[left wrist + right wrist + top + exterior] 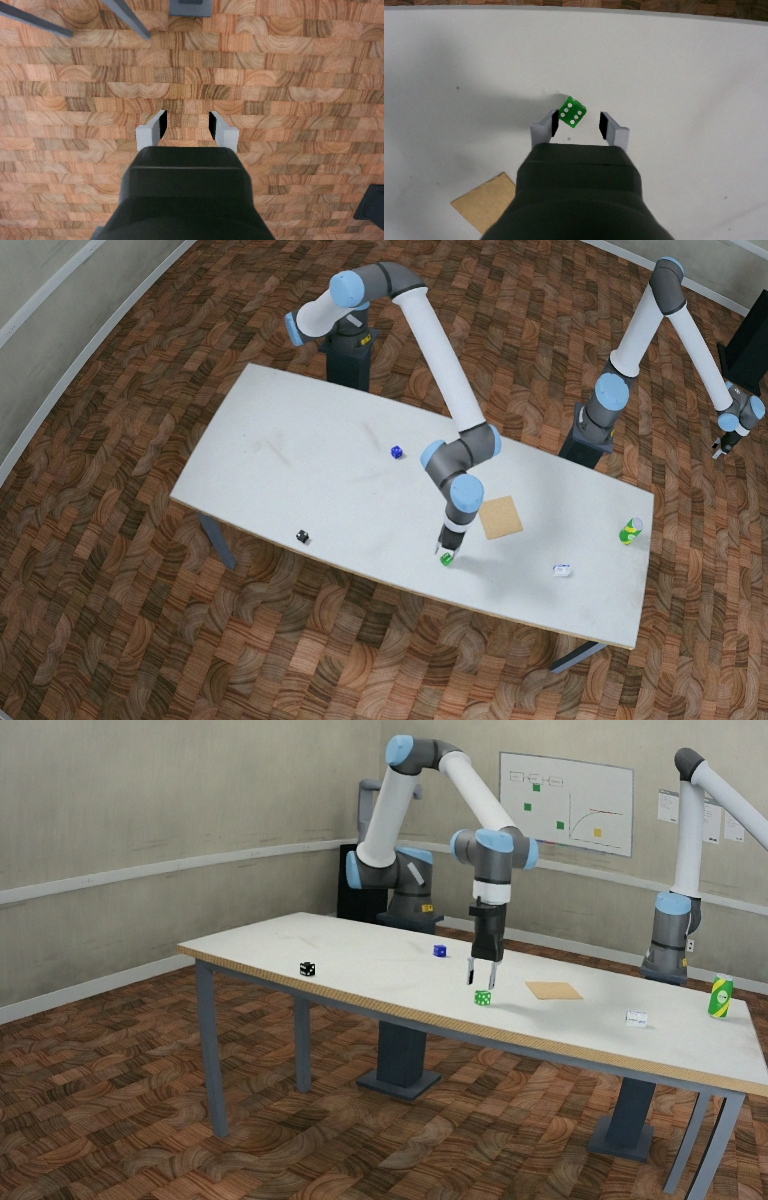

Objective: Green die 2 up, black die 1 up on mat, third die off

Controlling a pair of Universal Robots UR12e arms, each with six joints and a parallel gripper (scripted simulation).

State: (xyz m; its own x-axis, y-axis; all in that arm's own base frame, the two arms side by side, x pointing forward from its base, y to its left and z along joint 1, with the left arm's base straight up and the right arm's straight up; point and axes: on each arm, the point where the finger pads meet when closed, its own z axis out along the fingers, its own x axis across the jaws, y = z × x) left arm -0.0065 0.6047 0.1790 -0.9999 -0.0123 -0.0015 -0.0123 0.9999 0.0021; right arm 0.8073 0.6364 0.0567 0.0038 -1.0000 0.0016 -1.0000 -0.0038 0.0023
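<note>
The green die lies 10 mm to the left of my right hand and 40 mm below it. The rest, counted from my right hand: small white box (90 mm behind, 420 mm to the left, 40 mm below); tan mat (210 mm behind, 140 mm to the left, 50 mm below); blue die (310 mm behind, 280 mm to the right, 40 mm below).
</note>
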